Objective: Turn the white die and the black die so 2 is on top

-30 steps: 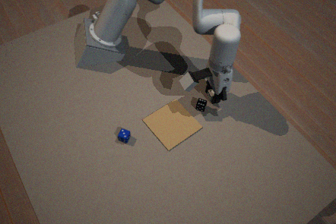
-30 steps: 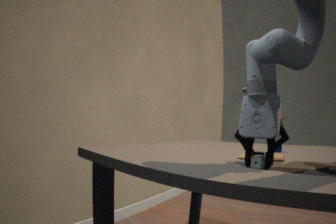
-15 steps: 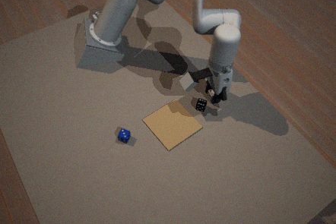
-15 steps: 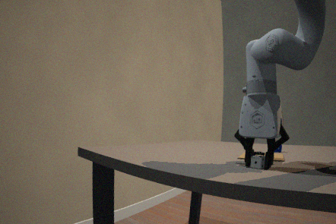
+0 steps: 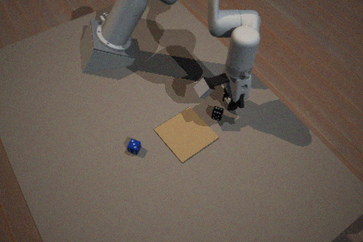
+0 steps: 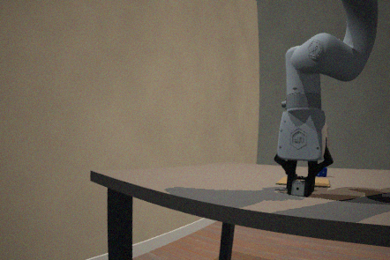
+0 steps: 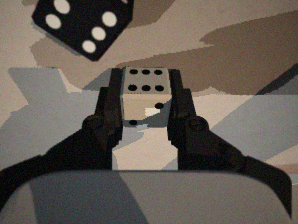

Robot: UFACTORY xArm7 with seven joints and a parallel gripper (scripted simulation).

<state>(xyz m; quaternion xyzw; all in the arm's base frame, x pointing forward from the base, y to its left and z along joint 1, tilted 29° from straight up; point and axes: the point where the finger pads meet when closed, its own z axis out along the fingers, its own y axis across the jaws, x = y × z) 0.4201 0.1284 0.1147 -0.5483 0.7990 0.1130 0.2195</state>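
Now: the tan mat 180 mm to the right of my hand and 20 mm below it. Round my hand: blue die (50 mm behind, 330 mm to the right, 10 mm below); then white die (10 mm below); then black die (10 mm ahead, 60 mm to the right, 10 mm below).
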